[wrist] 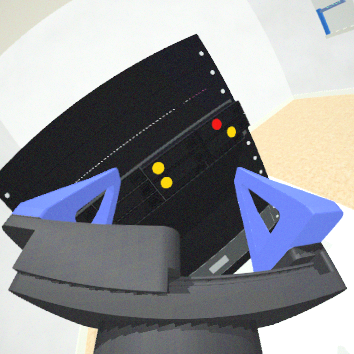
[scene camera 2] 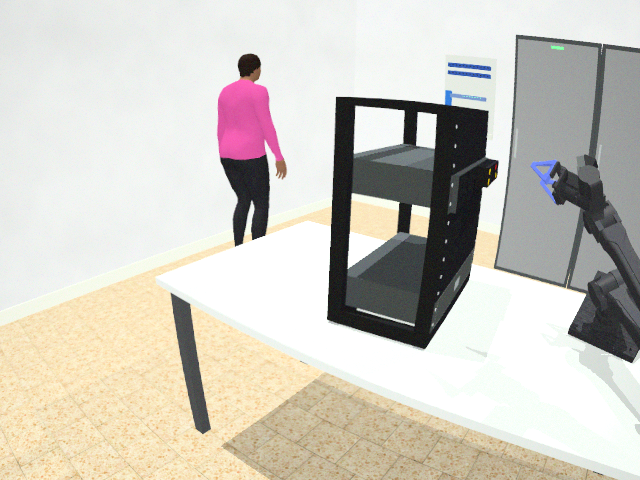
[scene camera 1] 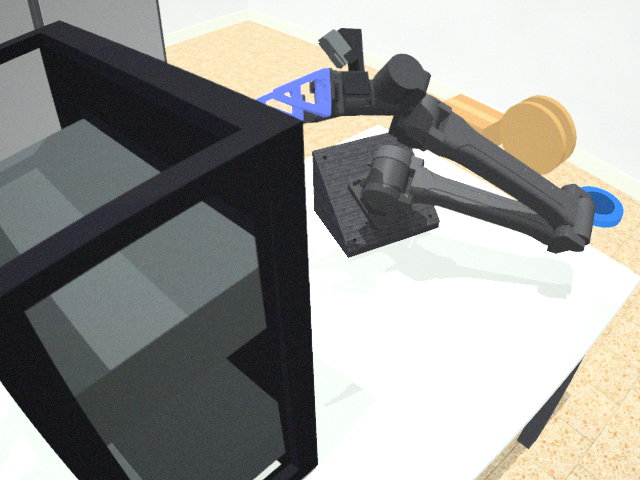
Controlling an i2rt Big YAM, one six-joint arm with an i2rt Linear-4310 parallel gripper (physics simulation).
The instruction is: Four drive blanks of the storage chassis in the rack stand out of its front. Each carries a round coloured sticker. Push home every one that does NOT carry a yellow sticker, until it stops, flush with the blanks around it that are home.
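Observation:
The black rack (scene camera 1: 289, 310) (scene camera 2: 343, 206) (wrist: 207, 62) holds the storage chassis (scene camera 2: 392, 179) (wrist: 131, 188). Near the chassis's right end in the wrist view, a blank with a red sticker (scene camera 2: 496, 166) (wrist: 216, 124) stands out, directly above a blank with a yellow sticker (wrist: 231, 132). Further left, two more blanks carry yellow stickers, an upper one (wrist: 158, 168) and a lower one (wrist: 166, 182). My blue-fingered gripper (scene camera 2: 537, 173) (wrist: 176, 174) is open and empty, apart from the blanks, facing the rack's front. In scene camera 1 its fingertips are hidden behind the rack.
The rack stands on a white table (scene camera 1: 439, 351) (scene camera 2: 248, 273). A lower unit (scene camera 2: 385, 297) sits at the rack's bottom. The arm's base block (scene camera 1: 336, 206) (scene camera 2: 602, 330) stands before the rack's front. A person in pink (scene camera 2: 244, 124) stands beyond the table; grey cabinets (scene camera 2: 555, 155) stand behind.

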